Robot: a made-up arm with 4 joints.
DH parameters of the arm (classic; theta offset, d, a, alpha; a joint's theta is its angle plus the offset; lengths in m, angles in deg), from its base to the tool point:
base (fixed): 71.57 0 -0.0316 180
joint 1: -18.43 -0.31 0.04 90
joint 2: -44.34 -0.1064 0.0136 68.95
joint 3: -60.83 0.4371 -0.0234 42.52
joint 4: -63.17 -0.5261 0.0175 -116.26
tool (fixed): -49.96 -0.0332 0 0
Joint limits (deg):
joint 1: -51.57..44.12
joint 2: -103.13..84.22
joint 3: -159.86..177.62
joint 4: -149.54..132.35
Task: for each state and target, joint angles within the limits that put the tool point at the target. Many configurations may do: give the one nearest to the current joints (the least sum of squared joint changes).
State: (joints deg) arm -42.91 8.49 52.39 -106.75
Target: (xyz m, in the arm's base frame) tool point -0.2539 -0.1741 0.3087
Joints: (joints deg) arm -51.57 -30.21 53.34 -105.53
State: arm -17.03 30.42 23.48 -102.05
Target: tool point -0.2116 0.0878 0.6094
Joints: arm -44.68 -10.49 -12.17 -112.70
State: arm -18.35 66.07 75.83 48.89
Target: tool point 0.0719 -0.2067 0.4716
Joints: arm -30.58 80.69 125.88 44.53
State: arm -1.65 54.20 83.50 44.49
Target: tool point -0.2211 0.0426 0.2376
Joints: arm -3.08 31.89 55.94 48.79
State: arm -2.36 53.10 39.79 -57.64
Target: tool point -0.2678 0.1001 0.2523
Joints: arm -12.70 43.62 29.96 -63.63
